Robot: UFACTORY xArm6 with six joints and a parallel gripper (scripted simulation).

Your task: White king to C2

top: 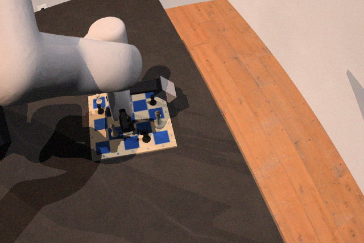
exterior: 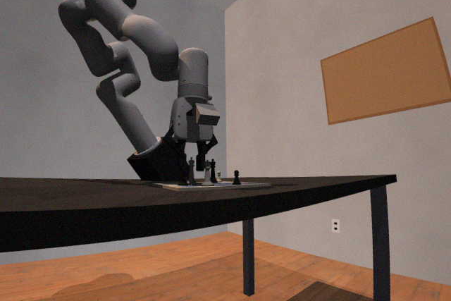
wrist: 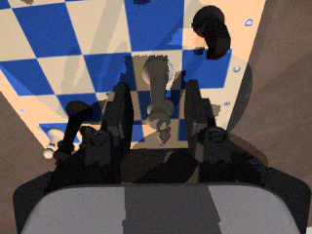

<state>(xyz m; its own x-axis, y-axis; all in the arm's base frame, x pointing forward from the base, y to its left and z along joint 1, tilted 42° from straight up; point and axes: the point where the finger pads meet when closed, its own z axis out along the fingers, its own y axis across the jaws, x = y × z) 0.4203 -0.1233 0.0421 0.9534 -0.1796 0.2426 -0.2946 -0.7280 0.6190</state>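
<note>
Now: hand 2 cm above the white king. Round my hand: white pawn (13 cm to the left, 4 cm below, 4 cm behind); chessboard (5 cm below, 4 cm to the left, 1 cm ahead); white queen (8 cm ahead, 2 cm to the right, 2 cm below).
</note>
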